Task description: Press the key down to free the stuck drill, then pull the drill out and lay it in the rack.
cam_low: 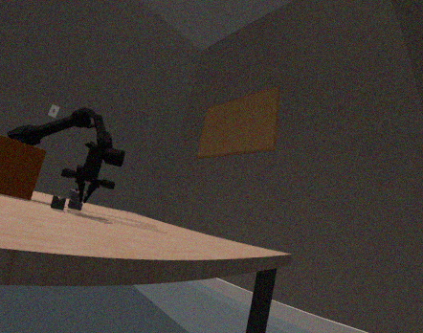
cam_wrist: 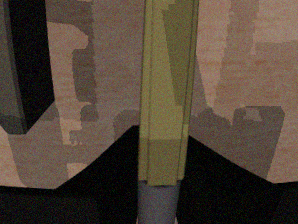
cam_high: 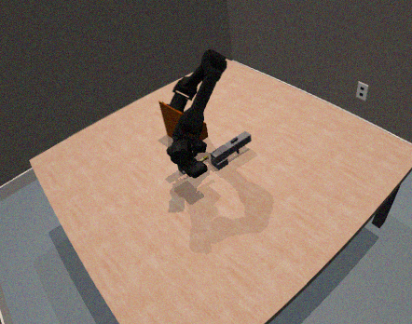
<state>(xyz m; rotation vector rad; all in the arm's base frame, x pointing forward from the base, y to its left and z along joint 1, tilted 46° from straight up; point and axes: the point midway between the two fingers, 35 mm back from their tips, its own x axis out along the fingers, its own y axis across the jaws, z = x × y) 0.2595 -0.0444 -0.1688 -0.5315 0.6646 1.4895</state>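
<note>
The drill is 4 cm to the left of my gripper tip and 3 cm above it.
</note>
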